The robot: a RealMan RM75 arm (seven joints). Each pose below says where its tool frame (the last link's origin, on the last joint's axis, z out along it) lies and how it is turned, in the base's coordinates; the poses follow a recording.
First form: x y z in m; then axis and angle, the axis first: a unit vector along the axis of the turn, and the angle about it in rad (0 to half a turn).
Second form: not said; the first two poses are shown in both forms.
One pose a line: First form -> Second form
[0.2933, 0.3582, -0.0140, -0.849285, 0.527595, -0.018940, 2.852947] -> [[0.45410, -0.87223, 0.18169], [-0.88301, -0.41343, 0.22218], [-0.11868, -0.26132, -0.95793]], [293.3, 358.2, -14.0]
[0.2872, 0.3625, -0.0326, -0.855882, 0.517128, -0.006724, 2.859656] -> [[0.47563, -0.86586, 0.15516], [-0.86960, -0.43623, 0.23130], [-0.13259, -0.24494, -0.96043]], [287.2, 362.5, -32.6]
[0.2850, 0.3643, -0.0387, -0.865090, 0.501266, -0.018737, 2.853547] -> [[0.50713, -0.84409, 0.17415], [-0.85474, -0.46662, 0.22736], [-0.11065, -0.26415, -0.95811]], [285.0, 364.3, -38.7]
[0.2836, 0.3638, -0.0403, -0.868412, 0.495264, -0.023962, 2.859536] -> [[0.51799, -0.83652, 0.17864], [-0.84986, -0.47960, 0.21844], [-0.09705, -0.26497, -0.95936]], [283.6, 363.8, -40.3]
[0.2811, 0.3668, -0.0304, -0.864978, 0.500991, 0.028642, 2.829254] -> [[0.50856, -0.85453, 0.10560], [-0.83693, -0.46178, 0.29380], [-0.20230, -0.23779, -0.95002]], [281.1, 366.8, -30.4]
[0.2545, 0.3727, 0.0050, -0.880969, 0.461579, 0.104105, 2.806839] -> [[0.56464, -0.82490, -0.02669], [-0.75650, -0.53021, 0.38287], [-0.32998, -0.19599, -0.92342]], [254.5, 372.7, 5.0]
